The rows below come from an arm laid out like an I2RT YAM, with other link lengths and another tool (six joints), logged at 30 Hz.
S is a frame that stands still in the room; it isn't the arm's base.
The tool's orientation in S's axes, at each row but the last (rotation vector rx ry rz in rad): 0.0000 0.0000 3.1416; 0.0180 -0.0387 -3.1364; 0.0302 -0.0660 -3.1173; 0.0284 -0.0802 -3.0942; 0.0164 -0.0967 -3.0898; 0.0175 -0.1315 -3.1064; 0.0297 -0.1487 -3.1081; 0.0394 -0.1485 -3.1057; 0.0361 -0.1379 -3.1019; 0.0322 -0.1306 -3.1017; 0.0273 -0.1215 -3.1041; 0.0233 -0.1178 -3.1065
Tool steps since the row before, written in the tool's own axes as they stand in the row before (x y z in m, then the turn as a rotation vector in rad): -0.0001 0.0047 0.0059 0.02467 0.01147 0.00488; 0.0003 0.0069 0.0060 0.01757 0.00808 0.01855; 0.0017 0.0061 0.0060 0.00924 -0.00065 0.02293; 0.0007 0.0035 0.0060 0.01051 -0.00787 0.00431; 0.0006 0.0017 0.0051 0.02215 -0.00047 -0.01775; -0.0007 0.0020 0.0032 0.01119 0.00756 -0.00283; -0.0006 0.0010 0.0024 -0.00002 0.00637 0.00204; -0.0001 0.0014 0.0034 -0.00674 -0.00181 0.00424; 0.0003 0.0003 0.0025 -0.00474 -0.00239 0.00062; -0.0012 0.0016 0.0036 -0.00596 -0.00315 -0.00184; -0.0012 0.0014 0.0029 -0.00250 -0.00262 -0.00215; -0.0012 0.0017 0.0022 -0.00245 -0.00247 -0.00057
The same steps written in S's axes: 0.0001 -0.0047 0.0059 -0.02467 -0.01147 0.00488; -0.0003 -0.0068 0.0062 -0.01774 -0.00771 0.01854; -0.0017 -0.0059 0.0062 -0.00971 0.00139 0.02270; -0.0007 -0.0032 0.0062 -0.01094 0.00758 0.00371; -0.0006 -0.0014 0.0052 -0.02193 -0.00176 -0.01794; 0.0007 -0.0017 0.0034 -0.01091 -0.00813 -0.00229; 0.0006 -0.0007 0.0025 0.00016 -0.00614 0.00264; 0.0001 -0.0011 0.0035 0.00656 0.00243 0.00421; -0.0004 -0.0001 0.0025 0.00464 0.00261 0.00051; 0.0012 -0.0012 0.0037 0.00588 0.00321 -0.00198; 0.0012 -0.0011 0.0030 0.00245 0.00253 -0.00231; 0.0012 -0.0015 0.0023 0.00238 0.00250 -0.00072
